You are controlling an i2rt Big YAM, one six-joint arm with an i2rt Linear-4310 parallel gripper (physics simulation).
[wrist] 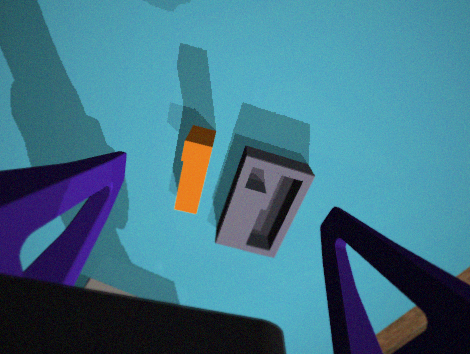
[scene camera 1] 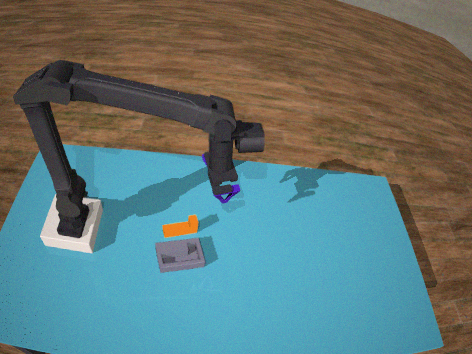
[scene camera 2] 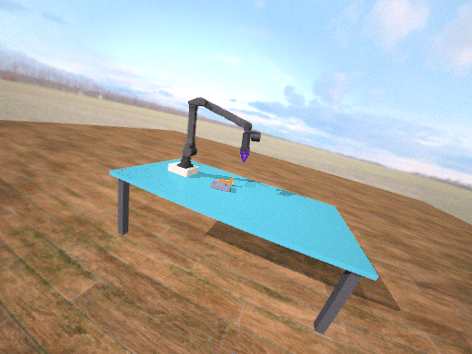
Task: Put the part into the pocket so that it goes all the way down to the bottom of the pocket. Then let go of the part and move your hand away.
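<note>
The orange part (scene camera 1: 180, 229) (scene camera 2: 226, 181) (wrist: 194, 177), a bar with a short lug at one end, lies on the blue table beside the grey block. The grey block (scene camera 1: 182, 266) (scene camera 2: 220, 186) (wrist: 235, 215) has the pocket in its top, a long slot with a side branch at one end. The part is outside the pocket, with a narrow gap between it and the block. My gripper (scene camera 1: 218, 179) (scene camera 2: 244, 158) (wrist: 232, 192) is open and empty, with purple fingers. It hangs well above the table, beyond the part from the block in scene camera 1.
The blue table (scene camera 1: 320, 280) (scene camera 2: 300, 225) carries the arm's white base (scene camera 1: 67, 242) (scene camera 2: 183, 170) at its left in scene camera 1. The table's far edge runs behind the gripper in that view. Arm shadows fall across the table.
</note>
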